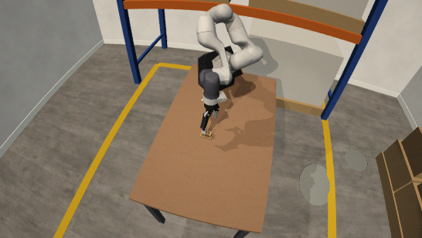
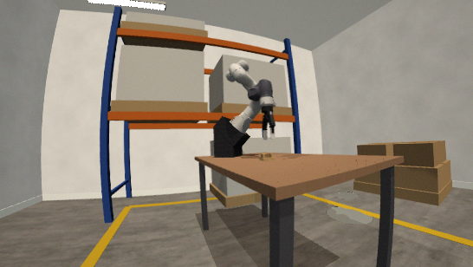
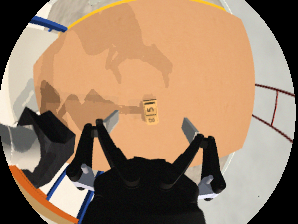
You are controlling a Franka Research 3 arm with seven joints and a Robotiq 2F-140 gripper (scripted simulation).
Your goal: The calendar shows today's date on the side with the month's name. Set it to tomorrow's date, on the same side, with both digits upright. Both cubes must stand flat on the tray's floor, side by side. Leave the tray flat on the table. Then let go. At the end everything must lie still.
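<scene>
Now: the wooden tray 2 cm to the right of my hand and 13 cm below it.
</scene>
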